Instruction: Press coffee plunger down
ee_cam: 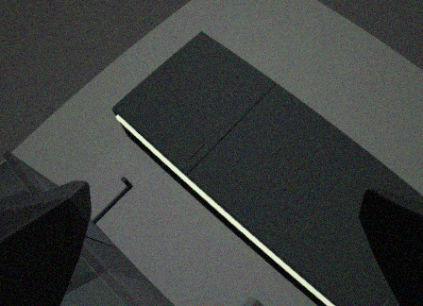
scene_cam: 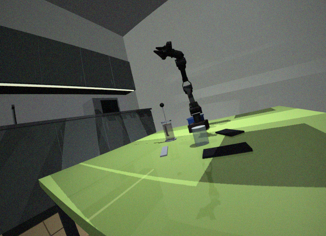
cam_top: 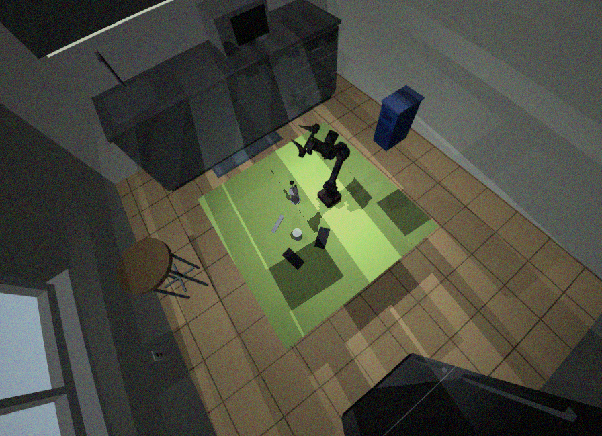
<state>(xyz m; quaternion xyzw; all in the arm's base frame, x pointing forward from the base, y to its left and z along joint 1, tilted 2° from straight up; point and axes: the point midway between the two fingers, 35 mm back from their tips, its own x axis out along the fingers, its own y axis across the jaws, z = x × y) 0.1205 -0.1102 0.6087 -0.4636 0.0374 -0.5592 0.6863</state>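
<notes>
My gripper tip is now 6 cm short of the coffee press, 4 cm to the left of it and 56 cm above it.
</notes>
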